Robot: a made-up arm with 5 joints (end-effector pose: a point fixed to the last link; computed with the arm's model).
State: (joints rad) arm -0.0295 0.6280 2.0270 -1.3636 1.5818
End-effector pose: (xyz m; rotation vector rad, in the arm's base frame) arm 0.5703 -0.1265 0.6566 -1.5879 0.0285 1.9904
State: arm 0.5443 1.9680 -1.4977 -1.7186 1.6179
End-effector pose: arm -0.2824 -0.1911 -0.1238 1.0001 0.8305 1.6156
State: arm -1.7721 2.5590 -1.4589 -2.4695 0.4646
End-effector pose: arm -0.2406 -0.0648 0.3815 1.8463 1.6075 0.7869
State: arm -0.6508 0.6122 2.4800 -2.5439 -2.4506
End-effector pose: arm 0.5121 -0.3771 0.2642 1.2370 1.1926 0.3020
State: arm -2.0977 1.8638 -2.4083 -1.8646 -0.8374
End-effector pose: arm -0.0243 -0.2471 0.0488 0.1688 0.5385 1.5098
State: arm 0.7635 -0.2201 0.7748 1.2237 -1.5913
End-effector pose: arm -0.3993 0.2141 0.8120 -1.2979 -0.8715 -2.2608
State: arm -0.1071 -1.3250 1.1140 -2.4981 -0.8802
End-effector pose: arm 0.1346 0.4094 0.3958 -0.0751 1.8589 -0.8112
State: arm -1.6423 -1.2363 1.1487 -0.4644 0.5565
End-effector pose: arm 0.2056 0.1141 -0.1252 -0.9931 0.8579 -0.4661
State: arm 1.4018 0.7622 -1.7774 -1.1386 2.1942
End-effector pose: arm -0.3583 -0.3648 -0.1771 0.4298 0.4799 1.1217
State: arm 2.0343 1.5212 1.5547 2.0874 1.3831
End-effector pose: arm -0.3492 -0.6103 0.4675 -1.3832 2.4482 -0.0981
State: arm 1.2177 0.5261 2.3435 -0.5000 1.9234
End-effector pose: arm -0.1334 -0.3510 0.6452 -2.0139 0.9318 0.9414
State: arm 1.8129 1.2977 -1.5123 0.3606 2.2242
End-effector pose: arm -0.3831 -0.2276 -0.3748 0.3191 -0.9839 -2.9404
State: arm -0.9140 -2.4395 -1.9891 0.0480 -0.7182
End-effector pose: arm 0.0667 0.1911 0.2786 0.6585 -1.5411 -2.0011
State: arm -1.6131 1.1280 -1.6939 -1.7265 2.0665
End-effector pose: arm 0.1861 -0.4353 0.5018 -1.3546 -2.5636 0.5284
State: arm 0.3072 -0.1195 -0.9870 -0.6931 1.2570
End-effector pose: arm -0.4352 0.0455 0.4432 0.5959 0.8160 0.4203
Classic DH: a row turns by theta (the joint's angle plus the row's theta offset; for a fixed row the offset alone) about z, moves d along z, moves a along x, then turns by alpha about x. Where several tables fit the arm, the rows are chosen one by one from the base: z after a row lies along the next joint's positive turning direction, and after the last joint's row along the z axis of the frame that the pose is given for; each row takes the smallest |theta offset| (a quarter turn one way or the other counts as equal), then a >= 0, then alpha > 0; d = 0 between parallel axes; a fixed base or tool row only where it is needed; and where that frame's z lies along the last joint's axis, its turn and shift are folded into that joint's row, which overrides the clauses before.
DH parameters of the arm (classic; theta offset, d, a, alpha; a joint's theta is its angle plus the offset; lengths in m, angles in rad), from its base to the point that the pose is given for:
base (fixed): 0 0.138 0 1.5708
joint 1: 1.5708 0.0067 0.329 1.5708
joint 2: 1.5708 0.0635 0.0352 -1.5708
joint 3: 1.5708 -0.3786 0.034 1.5708
joint 4: 1.5708 -0.3008 0.1188 -1.5708
joint 5: -1.5708 0.0898 0.1422 1.5708
tool (fixed): 1.5708 -0.1125 0 0

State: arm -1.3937 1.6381 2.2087 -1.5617 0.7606
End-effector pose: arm 0.4558 -0.2967 -0.2702 -0.2676 -0.2763 1.4932
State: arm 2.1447 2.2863 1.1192 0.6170 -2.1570
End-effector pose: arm -0.2409 -0.4265 0.3658 -0.2944 -0.9376 -0.0976
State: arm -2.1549 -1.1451 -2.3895 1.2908 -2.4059
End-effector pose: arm 0.7479 0.2987 -0.2202 0.4852 0.2989 1.2469
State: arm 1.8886 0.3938 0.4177 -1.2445 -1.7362
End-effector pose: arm -0.6908 0.0110 0.1001 -1.2497 -0.6917 -0.1730
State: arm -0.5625 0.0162 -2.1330 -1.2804 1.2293
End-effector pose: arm 0.2089 -0.4792 0.6337 -0.1919 1.9674 1.1320
